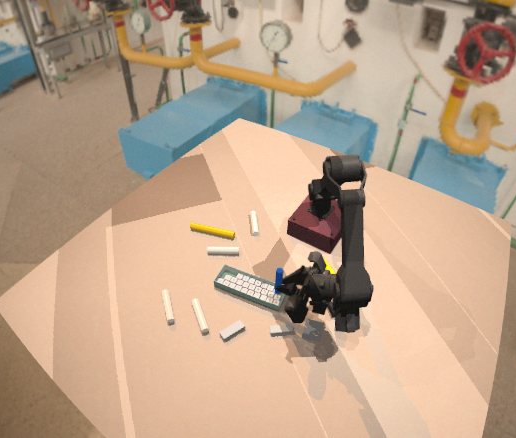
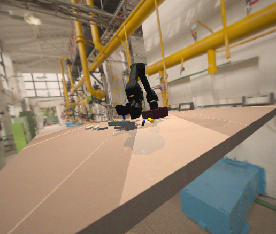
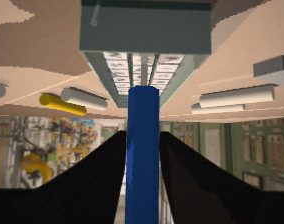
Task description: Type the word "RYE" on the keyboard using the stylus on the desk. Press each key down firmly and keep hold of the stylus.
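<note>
Right now my gripper tip is 13 cm to the right of the grey block, 5 cm above it and 2 cm short of it. From my gripper tip the other things lie so: blue stylus: 1 cm below.
</note>
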